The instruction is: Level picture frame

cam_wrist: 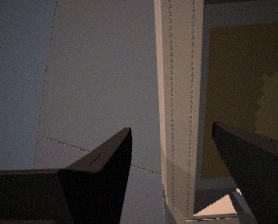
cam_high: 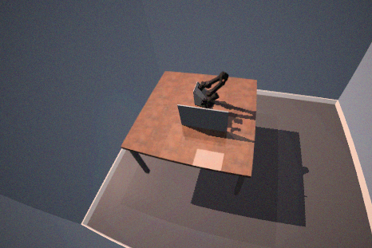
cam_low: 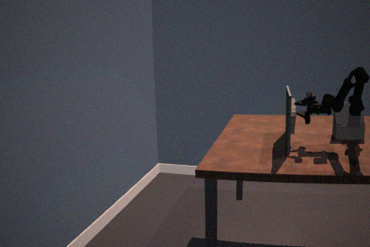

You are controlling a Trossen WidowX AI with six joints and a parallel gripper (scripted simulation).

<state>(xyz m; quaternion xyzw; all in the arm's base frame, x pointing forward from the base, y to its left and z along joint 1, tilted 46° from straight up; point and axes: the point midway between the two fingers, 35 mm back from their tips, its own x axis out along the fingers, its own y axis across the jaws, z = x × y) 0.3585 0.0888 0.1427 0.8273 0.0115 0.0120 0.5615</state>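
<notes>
My gripper tip is now 5 cm above the picture frame, 3 cm to the left of it and 1 cm short of it. Round my gripper tip: grey wall panel (5 cm below, 2 cm to the right, 2 cm ahead).
</notes>
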